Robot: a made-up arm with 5 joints. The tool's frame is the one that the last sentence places. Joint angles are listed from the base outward.
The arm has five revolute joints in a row. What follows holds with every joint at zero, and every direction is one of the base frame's.
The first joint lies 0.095 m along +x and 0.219 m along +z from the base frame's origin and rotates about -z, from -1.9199 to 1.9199 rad.
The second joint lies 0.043 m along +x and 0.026 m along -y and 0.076 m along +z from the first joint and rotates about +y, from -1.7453 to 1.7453 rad.
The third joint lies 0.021 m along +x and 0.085 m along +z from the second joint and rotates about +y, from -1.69 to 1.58 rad.
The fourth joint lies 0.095 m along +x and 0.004 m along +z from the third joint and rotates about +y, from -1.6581 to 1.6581 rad.
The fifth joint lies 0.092 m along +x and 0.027 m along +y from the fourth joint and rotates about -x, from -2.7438 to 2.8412 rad.
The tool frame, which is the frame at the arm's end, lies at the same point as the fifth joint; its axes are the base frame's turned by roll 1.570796, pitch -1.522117 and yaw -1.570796 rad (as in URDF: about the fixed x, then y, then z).
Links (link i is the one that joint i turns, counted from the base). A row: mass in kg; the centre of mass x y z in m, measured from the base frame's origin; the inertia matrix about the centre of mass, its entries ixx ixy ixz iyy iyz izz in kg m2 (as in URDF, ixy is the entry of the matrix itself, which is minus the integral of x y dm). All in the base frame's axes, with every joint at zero. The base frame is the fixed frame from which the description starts. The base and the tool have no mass.
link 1: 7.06; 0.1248 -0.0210 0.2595; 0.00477 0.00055 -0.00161 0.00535 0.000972 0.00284
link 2: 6.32; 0.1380 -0.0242 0.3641; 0.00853 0 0.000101 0.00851 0 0.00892
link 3: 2.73; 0.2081 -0.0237 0.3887; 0.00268 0 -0.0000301 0.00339 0 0.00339
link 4: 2.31; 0.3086 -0.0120 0.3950; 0.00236 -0.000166 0 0.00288 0 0.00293
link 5: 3.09; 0.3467 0.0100 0.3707; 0.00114 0 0 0.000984 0 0.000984
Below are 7 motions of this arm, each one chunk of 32 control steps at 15 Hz.
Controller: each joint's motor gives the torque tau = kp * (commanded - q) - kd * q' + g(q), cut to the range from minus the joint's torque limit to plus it. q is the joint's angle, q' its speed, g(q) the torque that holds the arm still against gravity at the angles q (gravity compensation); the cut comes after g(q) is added. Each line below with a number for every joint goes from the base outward.
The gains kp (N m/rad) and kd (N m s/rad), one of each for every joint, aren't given. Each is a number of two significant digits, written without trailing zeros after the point. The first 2 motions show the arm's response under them.
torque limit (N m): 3.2 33 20 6.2 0.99
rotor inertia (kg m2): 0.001 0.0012 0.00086 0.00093 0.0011
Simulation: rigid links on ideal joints. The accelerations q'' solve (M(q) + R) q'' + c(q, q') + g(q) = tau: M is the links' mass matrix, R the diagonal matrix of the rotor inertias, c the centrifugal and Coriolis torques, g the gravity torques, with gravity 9.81 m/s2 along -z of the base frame. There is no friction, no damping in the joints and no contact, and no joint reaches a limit. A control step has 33 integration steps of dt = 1/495 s. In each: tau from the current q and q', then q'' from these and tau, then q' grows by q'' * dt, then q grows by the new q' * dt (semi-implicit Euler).
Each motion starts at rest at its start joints. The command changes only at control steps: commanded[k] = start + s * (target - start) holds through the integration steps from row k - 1 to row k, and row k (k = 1, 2, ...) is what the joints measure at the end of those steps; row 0 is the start. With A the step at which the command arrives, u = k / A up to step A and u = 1 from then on. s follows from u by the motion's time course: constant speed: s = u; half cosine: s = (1 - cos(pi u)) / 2; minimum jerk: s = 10 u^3 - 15 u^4 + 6 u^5; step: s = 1 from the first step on.
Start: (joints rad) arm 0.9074 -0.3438 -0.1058 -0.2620 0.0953
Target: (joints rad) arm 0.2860 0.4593 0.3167 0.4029 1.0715
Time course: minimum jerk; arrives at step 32
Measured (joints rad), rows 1 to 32:
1: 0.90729 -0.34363 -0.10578 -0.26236 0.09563
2: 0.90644 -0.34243 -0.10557 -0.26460 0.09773
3: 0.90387 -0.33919 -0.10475 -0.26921 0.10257
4: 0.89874 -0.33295 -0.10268 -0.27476 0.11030
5: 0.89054 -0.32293 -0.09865 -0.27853 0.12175
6: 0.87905 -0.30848 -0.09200 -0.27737 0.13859
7: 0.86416 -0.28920 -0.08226 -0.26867 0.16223
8: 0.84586 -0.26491 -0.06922 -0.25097 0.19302
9: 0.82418 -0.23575 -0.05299 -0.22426 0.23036
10: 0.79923 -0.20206 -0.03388 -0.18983 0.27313
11: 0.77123 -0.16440 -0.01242 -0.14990 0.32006
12: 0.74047 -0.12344 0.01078 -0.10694 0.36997
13: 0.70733 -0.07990 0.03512 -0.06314 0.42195
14: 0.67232 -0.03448 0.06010 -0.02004 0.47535
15: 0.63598 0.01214 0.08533 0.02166 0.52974
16: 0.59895 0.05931 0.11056 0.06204 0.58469
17: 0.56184 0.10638 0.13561 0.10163 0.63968
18: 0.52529 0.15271 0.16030 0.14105 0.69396
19: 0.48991 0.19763 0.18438 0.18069 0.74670
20: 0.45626 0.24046 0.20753 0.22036 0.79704
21: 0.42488 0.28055 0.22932 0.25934 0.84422
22: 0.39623 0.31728 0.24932 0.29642 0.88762
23: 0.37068 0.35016 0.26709 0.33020 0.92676
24: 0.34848 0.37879 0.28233 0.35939 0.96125
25: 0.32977 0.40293 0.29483 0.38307 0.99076
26: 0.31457 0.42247 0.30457 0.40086 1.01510
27: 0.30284 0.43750 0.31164 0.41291 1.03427
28: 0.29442 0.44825 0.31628 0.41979 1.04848
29: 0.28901 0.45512 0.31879 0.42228 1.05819
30: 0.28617 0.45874 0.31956 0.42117 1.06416
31: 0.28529 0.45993 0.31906 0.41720 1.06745
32: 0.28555 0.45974 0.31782 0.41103 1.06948
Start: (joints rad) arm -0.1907 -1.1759 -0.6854 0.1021 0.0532
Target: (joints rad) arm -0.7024 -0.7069 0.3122 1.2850 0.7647
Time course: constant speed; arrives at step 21
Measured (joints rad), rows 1 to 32:
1: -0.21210 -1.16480 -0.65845 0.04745 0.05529
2: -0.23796 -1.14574 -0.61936 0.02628 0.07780
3: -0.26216 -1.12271 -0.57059 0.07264 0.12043
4: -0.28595 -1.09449 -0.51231 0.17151 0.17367
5: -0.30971 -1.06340 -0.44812 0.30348 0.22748
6: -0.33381 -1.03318 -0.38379 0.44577 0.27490
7: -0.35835 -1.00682 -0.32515 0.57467 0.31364
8: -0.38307 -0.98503 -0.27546 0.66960 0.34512
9: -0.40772 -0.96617 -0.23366 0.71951 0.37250
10: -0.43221 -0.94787 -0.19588 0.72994 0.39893
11: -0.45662 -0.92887 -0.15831 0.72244 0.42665
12: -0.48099 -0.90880 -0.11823 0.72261 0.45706
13: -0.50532 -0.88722 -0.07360 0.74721 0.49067
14: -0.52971 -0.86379 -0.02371 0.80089 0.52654
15: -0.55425 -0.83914 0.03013 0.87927 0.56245
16: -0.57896 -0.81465 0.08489 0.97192 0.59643
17: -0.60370 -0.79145 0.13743 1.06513 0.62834
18: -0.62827 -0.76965 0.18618 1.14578 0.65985
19: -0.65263 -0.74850 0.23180 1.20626 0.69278
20: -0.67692 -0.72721 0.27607 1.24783 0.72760
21: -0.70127 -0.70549 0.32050 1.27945 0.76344
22: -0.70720 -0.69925 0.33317 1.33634 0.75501
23: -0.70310 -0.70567 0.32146 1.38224 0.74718
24: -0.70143 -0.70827 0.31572 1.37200 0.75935
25: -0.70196 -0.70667 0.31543 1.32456 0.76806
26: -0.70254 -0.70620 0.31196 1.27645 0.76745
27: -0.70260 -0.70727 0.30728 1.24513 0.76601
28: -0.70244 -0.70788 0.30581 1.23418 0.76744
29: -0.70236 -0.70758 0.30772 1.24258 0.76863
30: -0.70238 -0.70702 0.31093 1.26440 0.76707
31: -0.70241 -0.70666 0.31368 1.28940 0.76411
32: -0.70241 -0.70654 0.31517 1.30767 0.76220
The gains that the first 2 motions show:
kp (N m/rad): 98 150 52 4.2 1.3
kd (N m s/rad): 3.6 4.8 1.2 0.17 0.041
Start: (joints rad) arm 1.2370 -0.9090 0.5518 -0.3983 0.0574
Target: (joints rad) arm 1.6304 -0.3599 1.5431 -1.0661 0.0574
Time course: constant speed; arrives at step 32
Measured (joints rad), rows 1 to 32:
1: 1.24705 -0.89534 0.57620 -0.46031 0.03781
2: 1.26023 -0.87913 0.60493 -0.50387 0.03357
3: 1.27297 -0.86159 0.63742 -0.52150 0.04274
4: 1.28534 -0.84278 0.67281 -0.51855 0.05106
5: 1.29754 -0.82354 0.70940 -0.50550 0.05698
6: 1.30979 -0.80465 0.74537 -0.49441 0.06281
7: 1.32217 -0.78658 0.77926 -0.49462 0.06762
8: 1.33459 -0.76942 0.81049 -0.51050 0.06907
9: 1.34695 -0.75300 0.83943 -0.54104 0.06663
10: 1.35924 -0.73698 0.86710 -0.58099 0.06178
11: 1.37151 -0.72100 0.89481 -0.62304 0.05665
12: 1.38378 -0.70470 0.92356 -0.66032 0.05293
13: 1.39606 -0.68787 0.95385 -0.68846 0.05153
14: 1.40836 -0.67052 0.98563 -0.70661 0.05253
15: 1.42067 -0.65281 1.01839 -0.71726 0.05528
16: 1.43300 -0.63501 1.05146 -0.72485 0.05866
17: 1.44533 -0.61735 1.08415 -0.73407 0.06146
18: 1.45765 -0.59997 1.11600 -0.74829 0.06289
19: 1.46996 -0.58289 1.14687 -0.76876 0.06276
20: 1.48226 -0.56605 1.17699 -0.79458 0.06143
21: 1.49455 -0.54930 1.20677 -0.82331 0.05952
22: 1.50684 -0.53253 1.23668 -0.85196 0.05775
23: 1.51914 -0.51561 1.26705 -0.87805 0.05666
24: 1.53144 -0.49851 1.29800 -0.90032 0.05654
25: 1.54374 -0.48126 1.32944 -0.91897 0.05728
26: 1.55605 -0.46392 1.36115 -0.93536 0.05853
27: 1.56835 -0.44658 1.39286 -0.95134 0.05979
28: 1.58065 -0.42932 1.42434 -0.96861 0.06066
29: 1.59294 -0.41214 1.45549 -0.98812 0.06093
30: 1.60523 -0.39506 1.48631 -1.00995 0.06064
31: 1.61751 -0.37803 1.51694 -1.03339 0.06001
32: 1.62980 -0.36100 1.54754 -1.05732 0.05931

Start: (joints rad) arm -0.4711 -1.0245 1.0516 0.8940 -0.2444
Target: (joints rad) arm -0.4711 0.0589 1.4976 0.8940 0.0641
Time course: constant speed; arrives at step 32
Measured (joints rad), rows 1 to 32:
1: -0.47071 -0.99392 1.06060 0.86440 -0.24277
2: -0.47122 -0.95888 1.07675 0.84152 -0.24185
3: -0.47140 -0.92503 1.09123 0.84585 -0.23297
4: -0.47136 -0.89082 1.10808 0.86264 -0.21512
5: -0.47139 -0.85642 1.12560 0.88490 -0.19592
6: -0.47148 -0.82223 1.14201 0.90517 -0.17998
7: -0.47154 -0.78828 1.15682 0.91664 -0.16783
8: -0.47156 -0.75455 1.17011 0.91693 -0.15895
9: -0.47156 -0.72096 1.18238 0.90813 -0.15255
10: -0.47154 -0.68742 1.19435 0.89507 -0.14729
11: -0.47154 -0.65383 1.20671 0.88308 -0.14147
12: -0.47155 -0.62012 1.21991 0.87596 -0.13382
13: -0.47157 -0.58627 1.23404 0.87515 -0.12404
14: -0.47161 -0.55231 1.24887 0.87975 -0.11263
15: -0.47165 -0.51831 1.26395 0.88725 -0.10053
16: -0.47170 -0.48433 1.27882 0.89463 -0.08872
17: -0.47173 -0.45043 1.29321 0.89947 -0.07785
18: -0.47175 -0.41660 1.30705 0.90063 -0.06816
19: -0.47177 -0.38284 1.32048 0.89847 -0.05940
20: -0.47178 -0.34911 1.33373 0.89439 -0.05110
21: -0.47179 -0.31537 1.34707 0.89019 -0.04271
22: -0.47180 -0.28160 1.36066 0.88733 -0.03383
23: -0.47181 -0.24777 1.37457 0.88657 -0.02433
24: -0.47183 -0.21391 1.38874 0.88778 -0.01429
25: -0.47184 -0.18002 1.40303 0.89023 -0.00397
26: -0.47185 -0.14613 1.41729 0.89289 0.00633
27: -0.47185 -0.11226 1.43141 0.89487 0.01640
28: -0.47185 -0.07841 1.44534 0.89567 0.02612
29: -0.47185 -0.04460 1.45912 0.89529 0.03554
30: -0.47184 -0.01080 1.47282 0.89411 0.04479
31: -0.47183 0.02300 1.48652 0.89274 0.05403
32: -0.47182 0.05682 1.50030 0.89172 0.06340

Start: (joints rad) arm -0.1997 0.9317 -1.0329 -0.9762 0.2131
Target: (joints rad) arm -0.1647 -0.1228 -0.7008 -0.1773 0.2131
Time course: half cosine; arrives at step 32
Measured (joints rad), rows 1 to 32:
1: -0.19969 0.92972 -1.03168 -0.97335 0.21303
2: -0.19962 0.92309 -1.02862 -0.96331 0.21316
3: -0.19934 0.91124 -1.02428 -0.94680 0.21391
4: -0.19879 0.89440 -1.01862 -0.92764 0.21495
5: -0.19797 0.87269 -1.01183 -0.90777 0.21569
6: -0.19698 0.84625 -1.00409 -0.88752 0.21589
7: -0.19589 0.81534 -0.99539 -0.86660 0.21558
8: -0.19473 0.78037 -0.98561 -0.84428 0.21490
9: -0.19348 0.74179 -0.97464 -0.81955 0.21408
10: -0.19211 0.70005 -0.96244 -0.79159 0.21343
11: -0.19062 0.65559 -0.94906 -0.76010 0.21312
12: -0.18901 0.60885 -0.93462 -0.72535 0.21316
13: -0.18733 0.56023 -0.91937 -0.68812 0.21340
14: -0.18560 0.51014 -0.90355 -0.64945 0.21364
15: -0.18385 0.45899 -0.88744 -0.61043 0.21374
16: -0.18210 0.40725 -0.87128 -0.57193 0.21365
17: -0.18034 0.35537 -0.85526 -0.53454 0.21337
18: -0.17860 0.30389 -0.83950 -0.49851 0.21295
19: -0.17688 0.25332 -0.82409 -0.46385 0.21245
20: -0.17522 0.20420 -0.80911 -0.43041 0.21193
21: -0.17364 0.15703 -0.79462 -0.39806 0.21147
22: -0.17214 0.11230 -0.78074 -0.36682 0.21112
23: -0.17075 0.07045 -0.76757 -0.33685 0.21091
24: -0.16946 0.03188 -0.75527 -0.30854 0.21085
25: -0.16831 -0.00307 -0.74400 -0.28238 0.21089
26: -0.16729 -0.03408 -0.73392 -0.25891 0.21097
27: -0.16641 -0.06087 -0.72516 -0.23863 0.21105
28: -0.16569 -0.08321 -0.71785 -0.22194 0.21110
29: -0.16513 -0.10087 -0.71204 -0.20907 0.21112
30: -0.16474 -0.11370 -0.70778 -0.20010 0.21110
31: -0.16451 -0.12154 -0.70510 -0.19498 0.21107
32: -0.16445 -0.12433 -0.70398 -0.19362 0.21107

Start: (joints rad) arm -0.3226 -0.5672 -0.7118 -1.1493 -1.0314
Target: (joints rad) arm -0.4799 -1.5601 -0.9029 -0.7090 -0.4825
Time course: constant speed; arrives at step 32
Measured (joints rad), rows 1 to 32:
1: -0.32714 -0.58935 -0.70877 -1.11025 -1.01179
2: -0.33131 -0.62250 -0.71849 -1.05540 -0.96900
3: -0.33588 -0.65540 -0.72700 -1.03741 -0.94048
4: -0.34107 -0.68735 -0.73509 -1.04732 -0.93857
5: -0.34622 -0.72050 -0.74526 -1.06359 -0.94168
6: -0.35123 -0.75401 -0.75554 -1.07764 -0.93643
7: -0.35621 -0.78650 -0.76379 -1.08373 -0.92527
8: -0.36120 -0.81765 -0.76971 -1.07670 -0.91027
9: -0.36616 -0.84785 -0.77402 -1.05597 -0.88989
10: -0.37109 -0.87757 -0.77749 -1.02616 -0.86479
11: -0.37602 -0.90718 -0.78087 -0.99417 -0.83875
12: -0.38094 -0.93709 -0.78489 -0.96590 -0.81523
13: -0.38588 -0.96761 -0.79006 -0.94482 -0.79550
14: -0.39083 -0.99881 -0.79649 -0.93171 -0.77931
15: -0.39578 -1.03054 -0.80382 -0.92504 -0.76572
16: -0.40073 -1.06249 -0.81150 -0.92173 -0.75339
17: -0.40567 -1.09436 -0.81895 -0.91825 -0.74076
18: -0.41061 -1.12591 -0.82577 -0.91160 -0.72654
19: -0.41554 -1.15704 -0.83182 -0.90023 -0.71011
20: -0.42047 -1.18781 -0.83722 -0.88420 -0.69163
21: -0.42540 -1.21834 -0.84222 -0.86499 -0.67186
22: -0.43033 -1.24882 -0.84715 -0.84473 -0.65181
23: -0.43525 -1.27941 -0.85233 -0.82549 -0.63239
24: -0.44018 -1.31022 -0.85793 -0.80869 -0.61413
25: -0.44510 -1.34128 -0.86401 -0.79478 -0.59714
26: -0.45002 -1.37255 -0.87045 -0.78336 -0.58115
27: -0.45495 -1.40392 -0.87706 -0.77337 -0.56566
28: -0.45987 -1.43529 -0.88363 -0.76353 -0.55014
29: -0.46479 -1.46655 -0.88999 -0.75273 -0.53413
30: -0.46972 -1.49766 -0.89606 -0.74028 -0.51740
31: -0.47464 -1.52863 -0.90186 -0.72609 -0.49996
32: -0.47957 -1.55948 -0.90747 -0.71057 -0.48201

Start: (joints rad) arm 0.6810 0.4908 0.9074 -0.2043 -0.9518
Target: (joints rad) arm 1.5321 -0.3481 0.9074 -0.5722 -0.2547
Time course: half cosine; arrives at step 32
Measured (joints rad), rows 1 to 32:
1: 0.68220 0.48900 0.90781 -0.20296 -0.94963
2: 0.68710 0.48340 0.90882 -0.19981 -0.94212
3: 0.69694 0.47382 0.90997 -0.19708 -0.92991
4: 0.71118 0.46030 0.91080 -0.19727 -0.91559
5: 0.72904 0.44291 0.91102 -0.20224 -0.90008
6: 0.75031 0.42178 0.91057 -0.21265 -0.88324
7: 0.77497 0.39714 0.90959 -0.22789 -0.86495
8: 0.80290 0.36930 0.90837 -0.24647 -0.84491
9: 0.83382 0.33858 0.90720 -0.26658 -0.82258
10: 0.86739 0.30535 0.90630 -0.28663 -0.79745
11: 0.90326 0.26996 0.90578 -0.30563 -0.76943
12: 0.94111 0.23276 0.90563 -0.32332 -0.73883
13: 0.98056 0.19409 0.90571 -0.34007 -0.70624
14: 1.02124 0.15426 0.90588 -0.35663 -0.67239
15: 1.06274 0.11361 0.90597 -0.37377 -0.63801
16: 1.10467 0.07251 0.90589 -0.39199 -0.60368
17: 1.14663 0.03134 0.90564 -0.41136 -0.56976
18: 1.18821 -0.00950 0.90526 -0.43150 -0.53646
19: 1.22903 -0.04960 0.90485 -0.45176 -0.50385
20: 1.26866 -0.08854 0.90451 -0.47137 -0.47202
21: 1.30672 -0.12591 0.90430 -0.48968 -0.44112
22: 1.34284 -0.16135 0.90426 -0.50628 -0.41143
23: 1.37665 -0.19452 0.90435 -0.52105 -0.38331
24: 1.40784 -0.22511 0.90452 -0.53412 -0.35718
25: 1.43611 -0.25284 0.90470 -0.54574 -0.33346
26: 1.46119 -0.27746 0.90483 -0.55617 -0.31252
27: 1.48285 -0.29876 0.90488 -0.56554 -0.29463
28: 1.50089 -0.31652 0.90484 -0.57379 -0.27996
29: 1.51512 -0.33056 0.90475 -0.58073 -0.26859
30: 1.52543 -0.34074 0.90464 -0.58606 -0.26056
31: 1.53172 -0.34695 0.90456 -0.58947 -0.25584
32: 1.53392 -0.34911 0.90452 -0.59075 -0.25442

